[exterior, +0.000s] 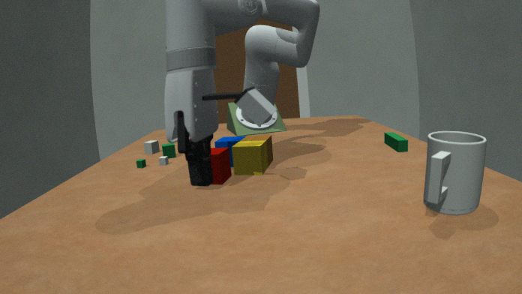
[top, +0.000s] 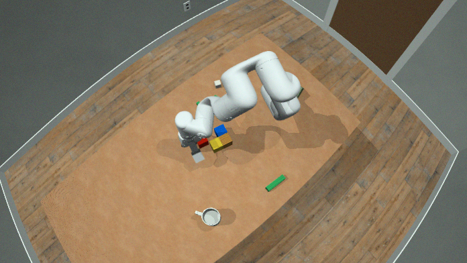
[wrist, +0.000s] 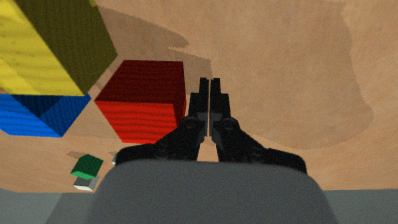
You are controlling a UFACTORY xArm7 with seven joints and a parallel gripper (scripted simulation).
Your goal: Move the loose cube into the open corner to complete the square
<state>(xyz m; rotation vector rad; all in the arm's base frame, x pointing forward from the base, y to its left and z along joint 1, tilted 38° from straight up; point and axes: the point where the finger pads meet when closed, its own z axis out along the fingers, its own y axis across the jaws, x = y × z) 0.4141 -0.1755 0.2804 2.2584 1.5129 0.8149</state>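
The red cube is 40 mm behind my hand and 20 mm to the left of it. From my hand the other things lie so: yellow cube: 80 mm to the left, 70 mm behind; then orange cube: 120 mm behind, 100 mm to the left; then blue cube: 140 mm behind, 60 mm to the left.
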